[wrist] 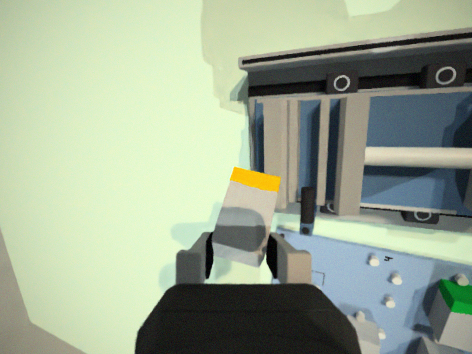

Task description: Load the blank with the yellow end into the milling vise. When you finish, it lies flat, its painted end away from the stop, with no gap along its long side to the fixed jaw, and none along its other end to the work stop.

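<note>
My gripper (239, 247) is shut on the sides of the grey blank (250, 205) near its lower end. The blank's yellow end (255, 179) points away from the gripper, toward the top of the view. The blank is seen at the lower left corner of the milling vise (295, 76), overlapping its edge in the view, and is turned a little relative to the jaw plates. An upright grey plate (275, 150) stands at the vise's left and a thicker jaw plate (352, 155) right of it. A black rod (307, 205), maybe the work stop, sits at the near edge. Height above the table is unclear.
A blue board (340, 265) with white pegs lies below the vise. A green-ended block (452, 310) stands on it at the right, with another grey block (364, 330) near the bottom. A light screw bar (415, 156) runs right from the jaw plate. The table's edge shows lower left.
</note>
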